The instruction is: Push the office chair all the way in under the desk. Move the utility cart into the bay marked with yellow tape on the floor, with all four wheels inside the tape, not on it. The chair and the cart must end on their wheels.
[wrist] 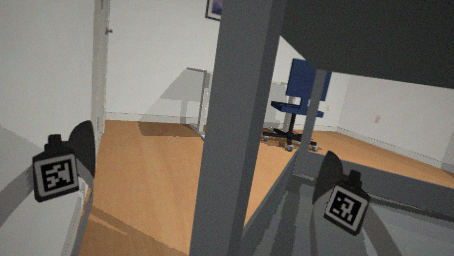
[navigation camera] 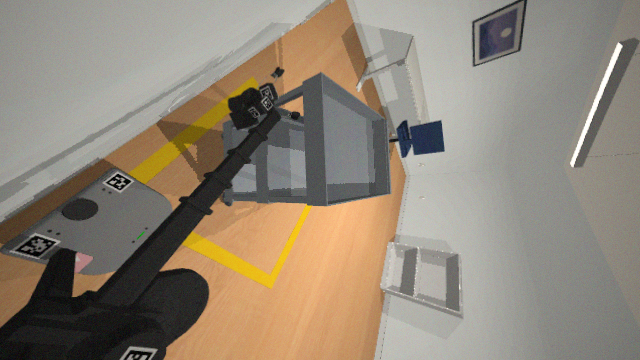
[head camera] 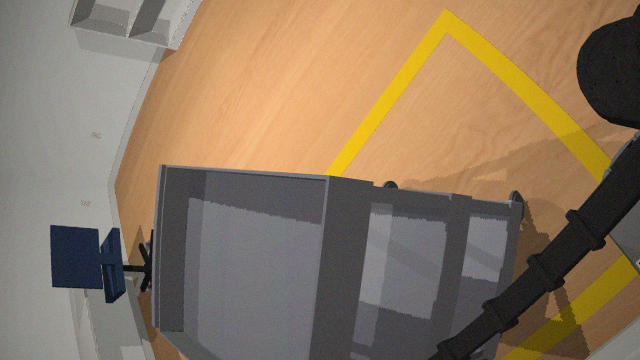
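Seen in the pictures: robot's base, link origin: point(navigation camera: 82, 208).
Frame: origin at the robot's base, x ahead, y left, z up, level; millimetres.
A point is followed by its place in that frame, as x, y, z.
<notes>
The grey utility cart point(head camera: 340, 260) @(-314, -398, 825) point(navigation camera: 314, 140) @(-241, -484, 822) point(wrist: 235, 100) stands upright over the bay of yellow tape point(head camera: 389, 100) @(-1111, -467, 1) point(navigation camera: 230, 260) @(-710, -66, 1). Two of its wheels show in the head view, on wood inside the tape lines; the others are hidden. My gripper point(navigation camera: 286, 94) @(-123, -692, 666) point(wrist: 210, 156) @(-123, -692, 666) is open at a corner post of the cart, with one finger on each side of the post and gaps between. The blue office chair point(head camera: 75, 257) @(-1899, -2485, 790) point(navigation camera: 427, 137) @(-1882, -2490, 800) point(wrist: 299, 80) stands upright at the desk point(navigation camera: 411, 62) @(-977, -2930, 721) point(wrist: 202, 105), beyond the cart. How far under it is, I cannot tell.
My base point(navigation camera: 120, 215) @(-89, -33, 160) is close to the bay and a wall. My arm point(head camera: 545, 275) @(-98, -184, 779) point(navigation camera: 220, 175) @(-93, -193, 779) reaches along the cart's side. A white shelf unit point(navigation camera: 416, 270) @(-3380, -1093, 506) stands by the far wall. A door frame point(wrist: 100, 75) is at the left in the wrist view.
</notes>
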